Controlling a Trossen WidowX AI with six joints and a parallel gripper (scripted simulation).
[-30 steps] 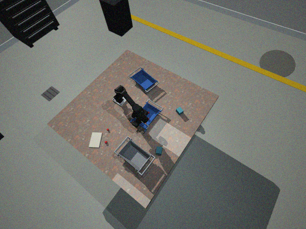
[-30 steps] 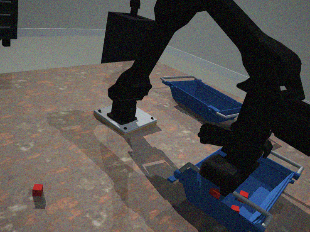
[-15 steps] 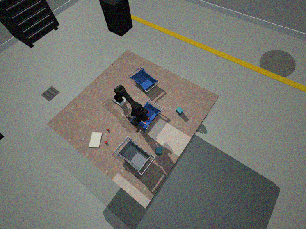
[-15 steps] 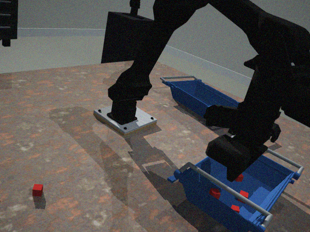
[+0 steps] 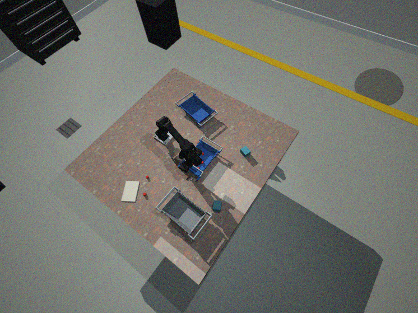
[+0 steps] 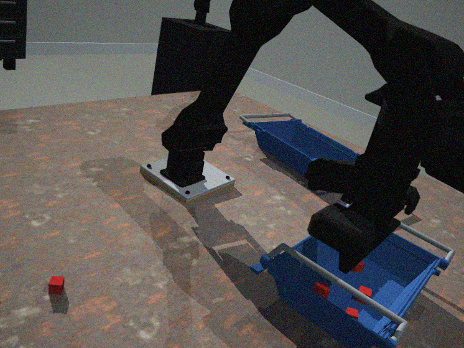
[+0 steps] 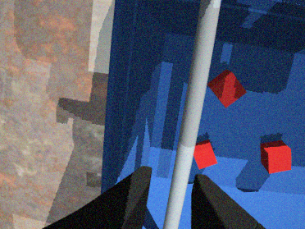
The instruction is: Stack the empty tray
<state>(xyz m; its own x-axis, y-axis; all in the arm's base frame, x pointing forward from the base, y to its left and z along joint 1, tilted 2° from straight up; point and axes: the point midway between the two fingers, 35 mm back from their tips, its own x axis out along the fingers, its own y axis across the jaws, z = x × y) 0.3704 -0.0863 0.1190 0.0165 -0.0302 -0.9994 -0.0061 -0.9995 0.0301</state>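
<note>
My gripper tip is now 44 cm to the right of the blue tray, 30 cm past it and 5 cm above it. Round my gripper tip: white slab 39 cm to the right, 28 cm behind, 9 cm below.
</note>
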